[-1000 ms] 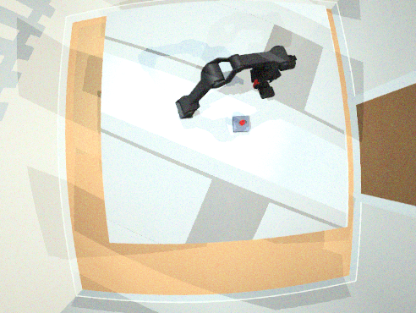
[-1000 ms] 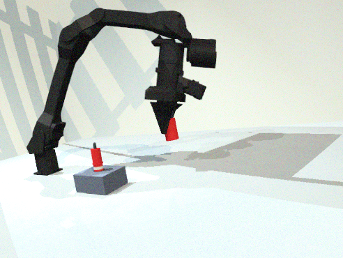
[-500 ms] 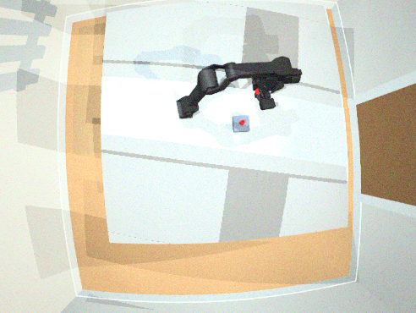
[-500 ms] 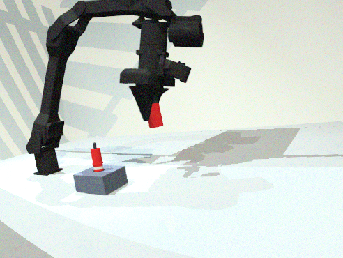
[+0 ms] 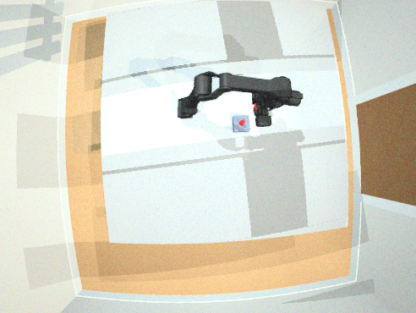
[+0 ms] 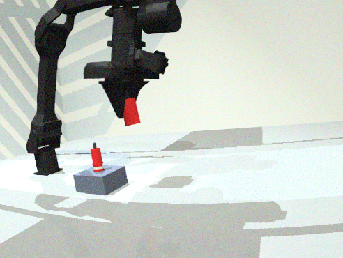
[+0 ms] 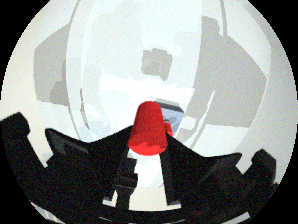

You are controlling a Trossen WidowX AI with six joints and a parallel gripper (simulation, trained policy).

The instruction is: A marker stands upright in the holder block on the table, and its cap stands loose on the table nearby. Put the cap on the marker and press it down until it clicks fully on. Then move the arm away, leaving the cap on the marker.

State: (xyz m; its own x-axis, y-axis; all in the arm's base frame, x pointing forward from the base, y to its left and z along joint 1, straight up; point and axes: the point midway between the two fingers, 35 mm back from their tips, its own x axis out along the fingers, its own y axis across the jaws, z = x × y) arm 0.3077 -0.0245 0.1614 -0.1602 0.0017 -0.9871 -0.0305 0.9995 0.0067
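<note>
My gripper tip is now 40 mm past the grey holder block, 50 mm to the left of it and 110 mm above it. The rest, counted from my gripper tip: red cap: 10 mm ahead, 10 mm above.
</note>
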